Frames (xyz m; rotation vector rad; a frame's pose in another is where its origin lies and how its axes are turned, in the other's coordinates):
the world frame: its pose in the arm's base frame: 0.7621 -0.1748 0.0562 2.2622 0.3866 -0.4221
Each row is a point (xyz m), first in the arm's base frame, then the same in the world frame.
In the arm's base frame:
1: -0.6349 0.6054 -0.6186
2: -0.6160 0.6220 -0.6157
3: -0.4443 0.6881 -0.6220
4: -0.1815 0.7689 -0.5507
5: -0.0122 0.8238 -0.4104
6: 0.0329 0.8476 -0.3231
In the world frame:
1: -0.8641 -1.5037 0.0894
2: -0.8460 -1.5049 0.0717
3: -0.6798 -1.4825 -0.0043
4: -0.4621 -1.3825 -0.1568
5: -0.3607 -1.2585 -0.3171
6: -0.3532 -1.1989 -0.3985

